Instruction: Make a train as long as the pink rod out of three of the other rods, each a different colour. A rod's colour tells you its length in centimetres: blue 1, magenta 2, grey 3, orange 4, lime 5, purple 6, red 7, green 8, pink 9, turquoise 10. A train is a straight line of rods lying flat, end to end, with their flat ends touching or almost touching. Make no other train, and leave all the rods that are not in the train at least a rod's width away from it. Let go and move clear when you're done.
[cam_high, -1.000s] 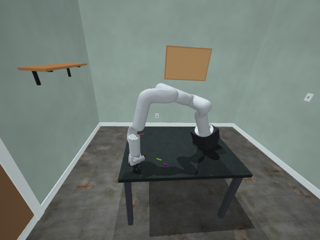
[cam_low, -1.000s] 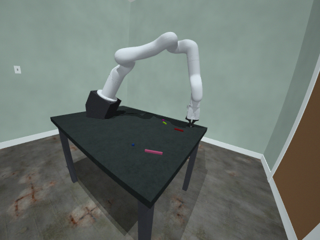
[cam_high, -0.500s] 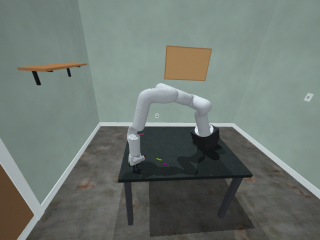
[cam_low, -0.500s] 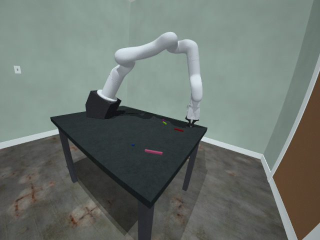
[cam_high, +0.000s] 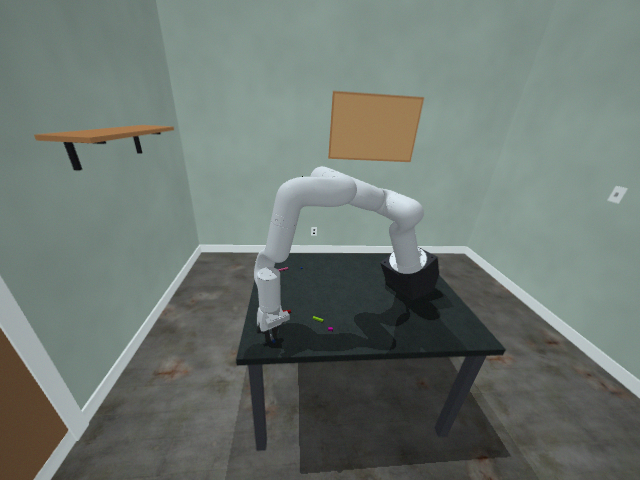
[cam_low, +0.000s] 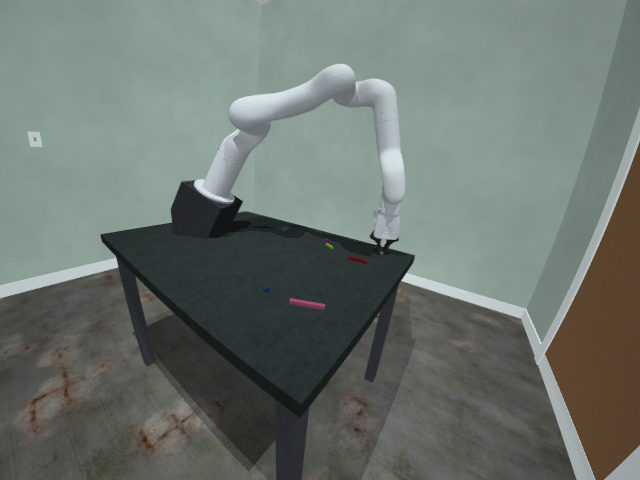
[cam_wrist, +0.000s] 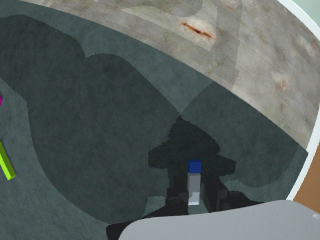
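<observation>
Now: hand 20 mm above the grey rod. The rest, counted from my hand: red rod (150 mm to the right, 60 mm behind, 20 mm below); lime rod (220 mm behind, 80 mm to the right, 20 mm below); short magenta rod (260 mm behind, 20 mm below, 10 mm to the right).
</observation>
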